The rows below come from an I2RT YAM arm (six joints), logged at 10 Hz.
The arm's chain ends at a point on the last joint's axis. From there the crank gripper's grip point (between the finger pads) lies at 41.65 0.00 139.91 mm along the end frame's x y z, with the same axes.
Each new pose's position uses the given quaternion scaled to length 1; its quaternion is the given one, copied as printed.
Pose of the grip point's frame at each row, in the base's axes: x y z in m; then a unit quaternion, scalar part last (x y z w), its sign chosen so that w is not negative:
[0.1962, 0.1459, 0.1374, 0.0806, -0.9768, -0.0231, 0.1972]
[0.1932, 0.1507, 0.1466, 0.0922, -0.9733, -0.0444, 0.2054]
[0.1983, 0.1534, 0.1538, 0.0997, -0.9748, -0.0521, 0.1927]
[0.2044, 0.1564, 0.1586, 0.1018, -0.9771, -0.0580, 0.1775]
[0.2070, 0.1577, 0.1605, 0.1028, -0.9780, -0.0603, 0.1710]
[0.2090, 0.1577, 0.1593, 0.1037, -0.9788, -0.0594, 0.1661]
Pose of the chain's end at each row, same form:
[0.2885, 0.1510, 0.2504, 0.0806, -0.9768, -0.0231, 0.1972]
[0.2877, 0.1521, 0.2578, 0.0922, -0.9733, -0.0444, 0.2054]
[0.2900, 0.1535, 0.2673, 0.0997, -0.9748, -0.0521, 0.1927]
[0.2927, 0.1547, 0.2748, 0.1018, -0.9771, -0.0580, 0.1775]
[0.2939, 0.1554, 0.2778, 0.1028, -0.9780, -0.0603, 0.1710]
[0.2947, 0.1555, 0.2775, 0.1037, -0.9788, -0.0594, 0.1661]

